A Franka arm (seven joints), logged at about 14 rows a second.
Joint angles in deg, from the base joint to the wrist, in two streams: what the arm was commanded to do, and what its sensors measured. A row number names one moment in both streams.
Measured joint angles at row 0: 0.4, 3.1, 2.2, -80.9, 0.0, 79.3, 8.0
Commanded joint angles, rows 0 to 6: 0.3, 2.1, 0.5, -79.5, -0.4, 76.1, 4.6; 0.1, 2.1, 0.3, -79.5, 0.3, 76.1, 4.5; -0.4, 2.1, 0.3, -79.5, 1.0, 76.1, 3.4; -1.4, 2.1, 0.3, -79.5, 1.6, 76.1, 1.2; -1.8, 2.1, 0.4, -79.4, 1.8, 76.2, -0.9; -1.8, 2.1, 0.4, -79.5, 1.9, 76.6, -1.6; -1.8, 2.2, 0.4, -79.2, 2.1, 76.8, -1.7
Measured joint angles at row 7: -1.5, 2.3, 0.4, -80.1, 0.7, 77.4, 0.5
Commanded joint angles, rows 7 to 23: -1.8, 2.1, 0.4, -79.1, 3.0, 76.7, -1.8; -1.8, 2.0, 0.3, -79.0, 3.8, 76.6, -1.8; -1.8, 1.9, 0.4, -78.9, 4.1, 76.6, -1.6; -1.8, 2.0, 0.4, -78.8, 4.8, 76.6, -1.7; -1.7, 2.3, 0.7, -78.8, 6.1, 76.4, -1.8; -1.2, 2.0, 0.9, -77.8, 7.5, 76.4, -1.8; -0.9, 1.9, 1.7, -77.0, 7.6, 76.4, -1.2; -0.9, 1.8, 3.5, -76.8, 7.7, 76.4, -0.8; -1.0, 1.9, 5.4, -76.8, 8.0, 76.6, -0.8; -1.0, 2.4, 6.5, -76.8, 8.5, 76.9, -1.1; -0.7, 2.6, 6.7, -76.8, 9.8, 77.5, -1.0; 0.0, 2.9, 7.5, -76.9, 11.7, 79.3, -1.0; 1.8, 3.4, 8.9, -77.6, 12.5, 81.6, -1.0; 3.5, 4.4, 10.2, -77.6, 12.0, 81.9, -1.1; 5.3, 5.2, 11.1, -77.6, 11.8, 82.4, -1.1; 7.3, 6.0, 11.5, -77.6, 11.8, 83.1, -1.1; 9.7, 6.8, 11.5, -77.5, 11.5, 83.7, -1.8
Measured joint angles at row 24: 5.7, 4.8, 11.5, -78.1, 11.1, 82.4, -0.7
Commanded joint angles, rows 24 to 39: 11.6, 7.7, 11.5, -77.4, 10.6, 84.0, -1.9; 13.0, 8.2, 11.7, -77.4, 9.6, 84.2, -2.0; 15.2, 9.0, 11.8, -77.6, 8.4, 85.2, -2.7; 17.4, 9.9, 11.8, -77.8, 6.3, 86.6, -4.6; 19.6, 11.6, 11.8, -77.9, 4.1, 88.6, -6.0; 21.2, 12.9, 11.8, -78.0, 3.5, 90.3, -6.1; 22.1, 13.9, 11.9, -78.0, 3.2, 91.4, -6.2; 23.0, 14.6, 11.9, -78.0, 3.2, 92.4, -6.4; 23.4, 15.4, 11.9, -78.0, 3.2, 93.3, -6.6; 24.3, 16.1, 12.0, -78.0, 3.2, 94.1, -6.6; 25.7, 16.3, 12.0, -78.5, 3.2, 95.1, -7.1; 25.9, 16.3, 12.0, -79.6, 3.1, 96.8, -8.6; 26.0, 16.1, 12.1, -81.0, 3.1, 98.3, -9.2; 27.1, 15.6, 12.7, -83.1, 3.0, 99.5, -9.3; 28.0, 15.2, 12.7, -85.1, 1.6, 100.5, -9.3; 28.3, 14.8, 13.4, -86.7, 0.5, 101.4, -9.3
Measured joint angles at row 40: 26.9, 16.8, 12.8, -82.0, 3.0, 98.6, -8.1
